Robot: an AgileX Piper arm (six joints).
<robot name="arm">
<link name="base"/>
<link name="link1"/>
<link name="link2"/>
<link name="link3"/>
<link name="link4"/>
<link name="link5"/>
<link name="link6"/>
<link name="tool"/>
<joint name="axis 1" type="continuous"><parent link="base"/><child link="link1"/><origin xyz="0 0 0.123" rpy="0 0 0"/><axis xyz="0 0 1"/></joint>
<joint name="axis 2" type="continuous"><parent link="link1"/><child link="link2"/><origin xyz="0 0 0" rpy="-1.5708 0 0"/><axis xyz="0 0 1"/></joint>
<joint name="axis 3" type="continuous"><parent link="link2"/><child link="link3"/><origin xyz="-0.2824 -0.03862 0" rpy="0 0 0"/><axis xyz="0 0 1"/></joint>
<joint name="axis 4" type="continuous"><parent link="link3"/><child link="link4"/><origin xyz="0.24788 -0.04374 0" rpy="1.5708 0 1.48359"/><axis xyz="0 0 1"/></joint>
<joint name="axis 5" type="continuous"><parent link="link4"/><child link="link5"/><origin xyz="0 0 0" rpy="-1.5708 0 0"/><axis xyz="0 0 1"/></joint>
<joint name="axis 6" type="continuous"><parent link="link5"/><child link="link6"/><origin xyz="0 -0.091 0" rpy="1.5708 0 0"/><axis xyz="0 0 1"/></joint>
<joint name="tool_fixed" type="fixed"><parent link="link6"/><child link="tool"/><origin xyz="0 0 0" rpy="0 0 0"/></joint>
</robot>
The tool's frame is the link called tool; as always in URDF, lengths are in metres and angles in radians. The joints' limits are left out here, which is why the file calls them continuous.
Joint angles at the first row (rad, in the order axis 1, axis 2, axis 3, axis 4, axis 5, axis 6):
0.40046, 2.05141, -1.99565, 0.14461, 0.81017, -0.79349
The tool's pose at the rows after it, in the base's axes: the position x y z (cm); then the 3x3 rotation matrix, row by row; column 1 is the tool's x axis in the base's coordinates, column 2 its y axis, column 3 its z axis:
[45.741, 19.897, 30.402], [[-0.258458, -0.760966, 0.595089], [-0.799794, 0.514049, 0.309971], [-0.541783, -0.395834, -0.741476]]
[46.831, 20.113, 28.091], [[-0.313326, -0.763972, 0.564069], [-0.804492, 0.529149, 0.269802], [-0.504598, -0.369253, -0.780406]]
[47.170, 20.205, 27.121], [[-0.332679, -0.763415, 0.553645], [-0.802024, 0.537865, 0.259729], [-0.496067, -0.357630, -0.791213]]
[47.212, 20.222, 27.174], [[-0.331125, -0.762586, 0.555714], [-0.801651, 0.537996, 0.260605], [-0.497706, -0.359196, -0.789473]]
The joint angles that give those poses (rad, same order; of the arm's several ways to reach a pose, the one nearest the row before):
0.40056, 2.15810, -2.12220, 0.06881, 0.88931, -0.73348
0.40057, 2.22625, -2.16542, 0.03576, 0.92250, -0.68891
0.40057, 2.24773, -2.16965, 0.02922, 0.92247, -0.67241
0.40055, 2.24936, -2.17411, 0.02923, 0.92246, -0.67276

